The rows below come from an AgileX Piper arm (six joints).
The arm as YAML. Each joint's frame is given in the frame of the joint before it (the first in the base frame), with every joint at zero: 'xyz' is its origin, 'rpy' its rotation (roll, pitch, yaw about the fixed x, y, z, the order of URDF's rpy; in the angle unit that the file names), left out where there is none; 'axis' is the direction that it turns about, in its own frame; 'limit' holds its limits. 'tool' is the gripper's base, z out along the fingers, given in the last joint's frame.
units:
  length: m
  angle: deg
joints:
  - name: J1
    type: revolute
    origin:
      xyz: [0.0, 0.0, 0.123]
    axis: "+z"
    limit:
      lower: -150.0
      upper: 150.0
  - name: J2
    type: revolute
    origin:
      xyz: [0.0, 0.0, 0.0]
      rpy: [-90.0, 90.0, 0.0]
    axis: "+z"
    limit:
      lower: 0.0
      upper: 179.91
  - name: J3
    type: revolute
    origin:
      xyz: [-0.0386, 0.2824, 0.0]
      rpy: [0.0, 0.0, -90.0]
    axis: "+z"
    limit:
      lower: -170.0
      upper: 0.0
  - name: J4
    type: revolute
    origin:
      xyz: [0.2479, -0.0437, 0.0]
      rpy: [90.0, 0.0, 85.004]
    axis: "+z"
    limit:
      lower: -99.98
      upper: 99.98
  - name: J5
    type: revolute
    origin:
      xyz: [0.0, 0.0, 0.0]
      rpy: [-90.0, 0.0, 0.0]
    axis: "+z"
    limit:
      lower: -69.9
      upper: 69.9
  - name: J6
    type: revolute
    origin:
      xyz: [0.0, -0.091, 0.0]
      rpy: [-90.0, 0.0, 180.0]
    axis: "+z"
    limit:
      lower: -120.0
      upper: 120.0
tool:
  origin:
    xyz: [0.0, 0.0, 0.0]
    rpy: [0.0, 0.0, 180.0]
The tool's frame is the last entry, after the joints.
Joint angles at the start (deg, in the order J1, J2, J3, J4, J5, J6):
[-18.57, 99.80, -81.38, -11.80, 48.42, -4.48]
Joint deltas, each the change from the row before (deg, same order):
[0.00, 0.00, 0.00, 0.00, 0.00, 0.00]
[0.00, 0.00, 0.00, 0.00, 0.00, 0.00]
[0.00, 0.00, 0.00, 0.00, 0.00, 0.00]
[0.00, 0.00, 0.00, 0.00, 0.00, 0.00]
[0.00, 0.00, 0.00, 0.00, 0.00, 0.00]
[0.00, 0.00, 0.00, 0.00, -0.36, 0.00]
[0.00, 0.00, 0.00, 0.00, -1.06, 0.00]
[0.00, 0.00, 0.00, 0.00, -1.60, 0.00]
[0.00, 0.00, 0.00, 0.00, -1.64, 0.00]
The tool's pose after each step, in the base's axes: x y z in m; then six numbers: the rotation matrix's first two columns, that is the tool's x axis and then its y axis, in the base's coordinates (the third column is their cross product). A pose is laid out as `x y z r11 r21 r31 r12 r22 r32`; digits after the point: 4 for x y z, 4 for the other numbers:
0.3543 -0.1337 0.2790 -0.8941 0.0770 -0.4413 0.1975 0.9519 -0.2341
0.3543 -0.1337 0.2790 -0.8941 0.0770 -0.4413 0.1975 0.9519 -0.2341
0.3543 -0.1337 0.2790 -0.8941 0.0770 -0.4413 0.1975 0.9519 -0.2341
0.3543 -0.1337 0.2790 -0.8941 0.0770 -0.4413 0.1975 0.9519 -0.2341
0.3543 -0.1337 0.2790 -0.8941 0.0770 -0.4413 0.1975 0.9519 -0.2341
0.3548 -0.1338 0.2793 -0.8915 0.0751 -0.4467 0.1977 0.9518 -0.2345
0.3562 -0.1340 0.2801 -0.8839 0.0696 -0.4626 0.1983 0.9514 -0.2358
0.3584 -0.1344 0.2813 -0.8717 0.0612 -0.4862 0.1992 0.9507 -0.2376
0.3606 -0.1347 0.2827 -0.8586 0.0525 -0.5099 0.2003 0.9500 -0.2395

